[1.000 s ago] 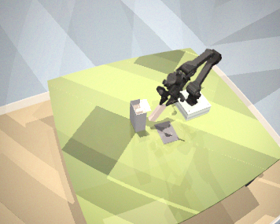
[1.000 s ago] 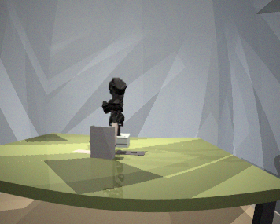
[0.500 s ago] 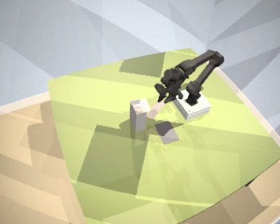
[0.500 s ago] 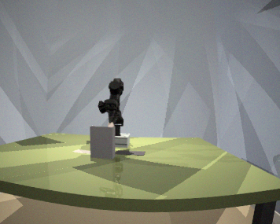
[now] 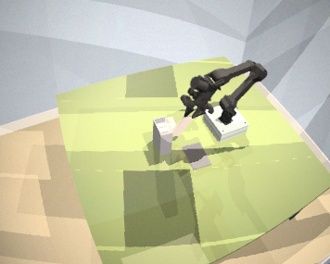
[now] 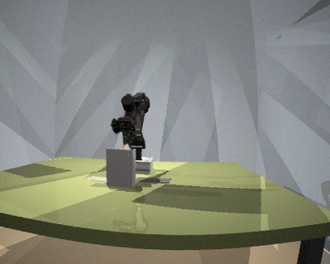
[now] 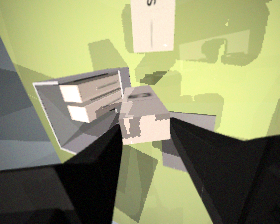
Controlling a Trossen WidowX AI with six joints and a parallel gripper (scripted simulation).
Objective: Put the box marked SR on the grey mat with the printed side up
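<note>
Now: the grey mat 150 mm below my gripper tip, 130 mm to the left of it and 20 mm ahead of it. Round my gripper tip: white card: 150 mm below, 120 mm to the right, 20 mm ahead.
</note>
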